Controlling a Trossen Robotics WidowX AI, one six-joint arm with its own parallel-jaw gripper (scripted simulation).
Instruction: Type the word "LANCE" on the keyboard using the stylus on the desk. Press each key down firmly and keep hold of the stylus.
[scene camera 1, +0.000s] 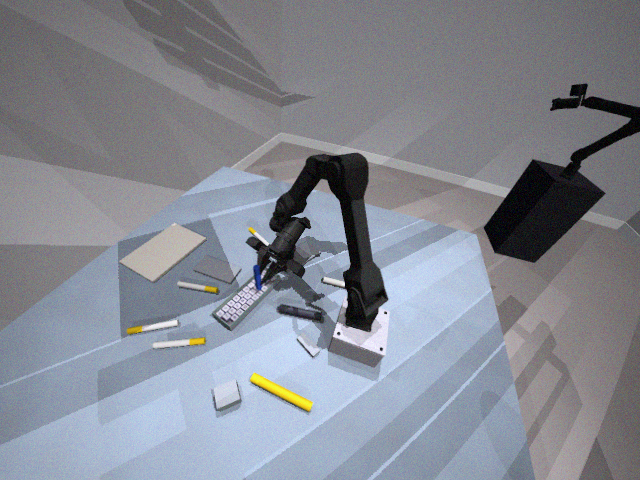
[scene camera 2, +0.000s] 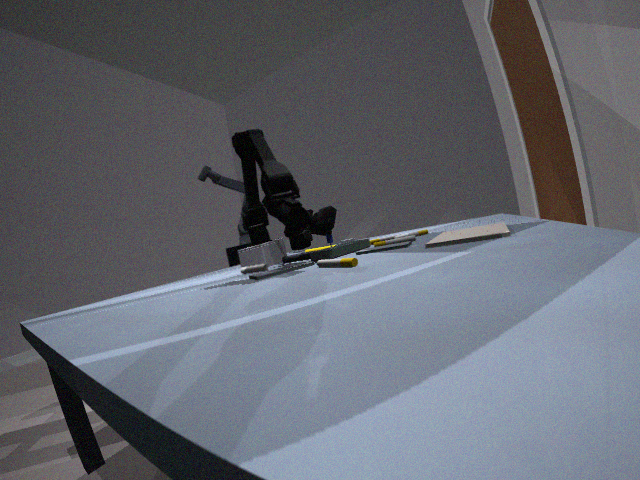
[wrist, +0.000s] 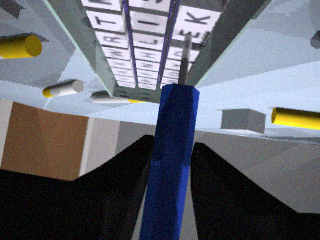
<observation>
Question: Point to the gripper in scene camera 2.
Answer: At 328, 233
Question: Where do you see the gripper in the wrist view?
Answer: At 172, 147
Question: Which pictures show the gripper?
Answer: Scene camera 1, scene camera 2 and the wrist view: all of them.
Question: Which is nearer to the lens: the grey card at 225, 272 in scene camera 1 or the beige pad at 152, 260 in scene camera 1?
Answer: The grey card.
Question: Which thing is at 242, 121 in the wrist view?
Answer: A grey block.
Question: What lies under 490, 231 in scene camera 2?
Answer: A beige pad.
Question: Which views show the beige pad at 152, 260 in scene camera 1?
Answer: Scene camera 1 and scene camera 2 only.
</observation>
